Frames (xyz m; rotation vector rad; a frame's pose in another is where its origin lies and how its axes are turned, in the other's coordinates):
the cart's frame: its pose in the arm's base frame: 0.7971 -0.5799 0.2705 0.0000 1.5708 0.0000
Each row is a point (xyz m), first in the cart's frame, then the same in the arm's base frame.
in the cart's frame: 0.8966 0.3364 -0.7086
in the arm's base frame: 0.0885 -0.2435 -0.6261
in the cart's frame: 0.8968 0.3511 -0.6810
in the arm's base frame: 0.1161 -0.2288 -0.6263
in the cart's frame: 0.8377 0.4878 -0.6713
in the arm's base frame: 0.1258 -0.0921 -0.5672
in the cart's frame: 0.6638 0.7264 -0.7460
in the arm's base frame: 0.0511 0.1465 -0.3933
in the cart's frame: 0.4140 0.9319 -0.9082
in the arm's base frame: -0.1111 0.3520 -0.1435
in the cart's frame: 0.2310 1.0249 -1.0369
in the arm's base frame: -0.2398 0.4450 0.0395
